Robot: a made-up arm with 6 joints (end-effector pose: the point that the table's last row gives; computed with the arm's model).
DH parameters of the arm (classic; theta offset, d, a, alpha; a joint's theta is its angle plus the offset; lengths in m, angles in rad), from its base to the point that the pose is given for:
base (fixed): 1.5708 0.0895 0 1.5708
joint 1: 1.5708 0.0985 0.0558 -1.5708
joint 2: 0 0.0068 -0.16 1.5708
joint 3: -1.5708 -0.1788 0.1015 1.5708
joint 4: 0 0.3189 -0.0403 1.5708
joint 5: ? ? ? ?
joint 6: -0.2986 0 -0.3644 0
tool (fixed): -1.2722 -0.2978 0 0
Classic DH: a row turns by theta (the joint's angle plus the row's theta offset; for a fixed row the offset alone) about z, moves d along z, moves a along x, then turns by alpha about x.
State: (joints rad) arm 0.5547 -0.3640 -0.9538 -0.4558 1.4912 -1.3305
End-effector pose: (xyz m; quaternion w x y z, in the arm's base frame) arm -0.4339 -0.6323 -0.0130 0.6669 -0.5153 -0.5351 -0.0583
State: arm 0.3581 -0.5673 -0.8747 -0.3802 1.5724 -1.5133
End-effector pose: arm -0.4617 -0.6750 0.1406 0.6444 -0.5237 -0.5568 -0.0203
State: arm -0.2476 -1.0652 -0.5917 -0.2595 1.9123 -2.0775
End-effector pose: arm -0.4516 -0.5264 0.6000 0.5822 -0.5383 -0.6016 0.0968
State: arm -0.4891 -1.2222 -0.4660 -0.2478 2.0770 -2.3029
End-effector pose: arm -0.4174 -0.3772 0.7065 0.5664 -0.5360 -0.6110 0.1365
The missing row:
joint 5: 0 0.2299 0.0275 1.5708
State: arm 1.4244 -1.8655 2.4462 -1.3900 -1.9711 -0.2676
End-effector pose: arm 0.2996 -0.5370 0.6583 0.7278 -0.5880 0.1876 0.2989
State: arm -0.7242 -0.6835 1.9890 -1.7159 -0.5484 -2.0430
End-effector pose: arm -0.5008 0.4505 -0.2462 0.6979 0.5397 0.3779 -0.2806
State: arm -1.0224 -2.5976 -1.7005 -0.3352 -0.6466 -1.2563
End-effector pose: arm 0.7017 0.2135 0.8676 0.0347 -0.6663 0.7447 -0.0130
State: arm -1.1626 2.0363 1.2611 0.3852 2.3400 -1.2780
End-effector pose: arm 0.5919 -0.5206 -0.2896 0.2702 -0.0257 -0.9414 -0.2003
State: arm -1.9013 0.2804 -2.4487 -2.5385 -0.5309 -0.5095
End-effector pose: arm 0.2404 0.6427 0.2521 0.2104 0.5225 -0.4513 0.6921
